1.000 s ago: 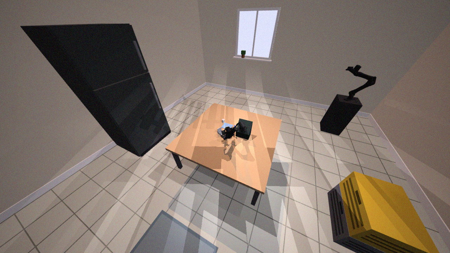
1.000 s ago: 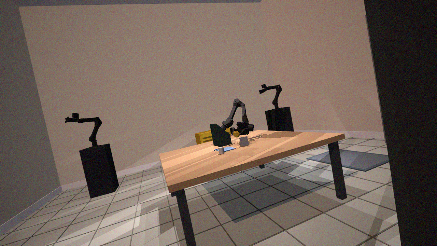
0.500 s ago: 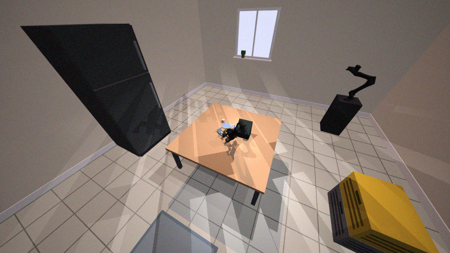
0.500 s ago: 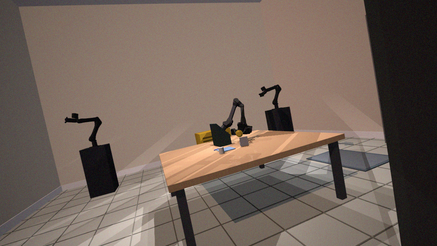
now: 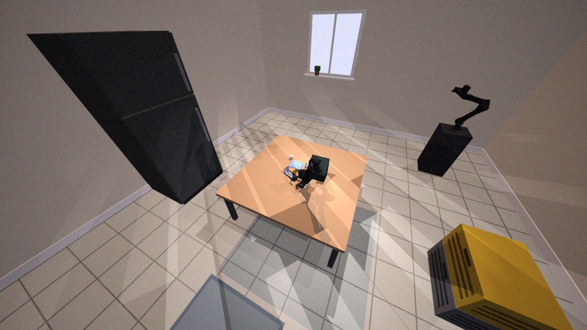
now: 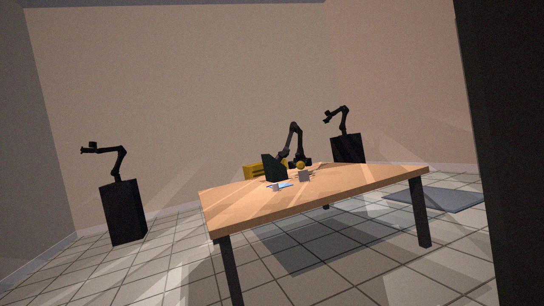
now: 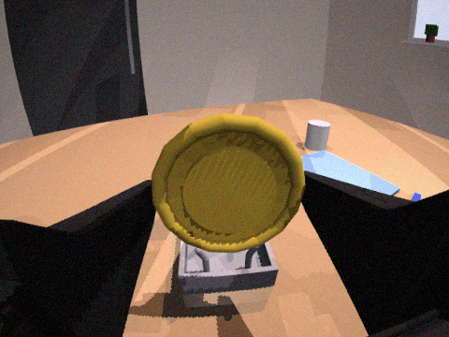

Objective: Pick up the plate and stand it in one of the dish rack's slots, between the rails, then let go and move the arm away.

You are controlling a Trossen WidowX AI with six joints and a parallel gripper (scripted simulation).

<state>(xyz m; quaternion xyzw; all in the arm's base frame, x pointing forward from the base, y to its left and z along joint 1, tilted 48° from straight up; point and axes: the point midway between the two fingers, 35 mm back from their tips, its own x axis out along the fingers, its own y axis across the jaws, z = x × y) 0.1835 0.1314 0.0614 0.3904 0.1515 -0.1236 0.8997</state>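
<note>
Right now my gripper tip is 80 mm above the grey dish rack, 60 mm short of it and 20 mm to the left of it. The rest, counted from my gripper tip: blue mat (210 mm to the right, 100 mm below, 80 mm ahead); yellow plate (10 mm behind).
</note>
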